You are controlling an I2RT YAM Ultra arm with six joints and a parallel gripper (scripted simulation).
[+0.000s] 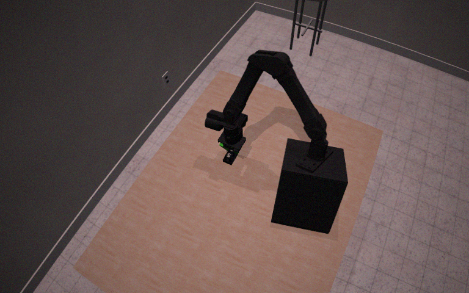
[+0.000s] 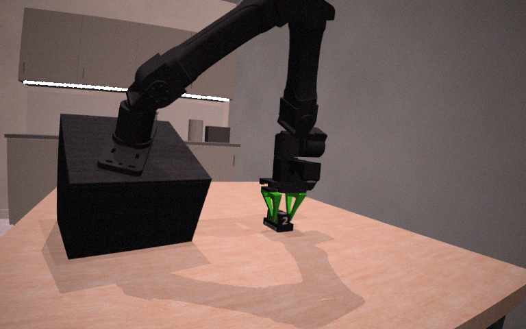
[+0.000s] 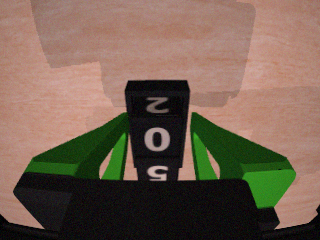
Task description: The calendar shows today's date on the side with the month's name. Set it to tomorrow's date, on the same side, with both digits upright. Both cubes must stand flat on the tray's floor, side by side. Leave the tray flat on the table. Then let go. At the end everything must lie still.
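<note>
Right now my hand is right at the black cube. The rest, counted from my hand: black tray: 20 mm to the left, 20 mm below.
</note>
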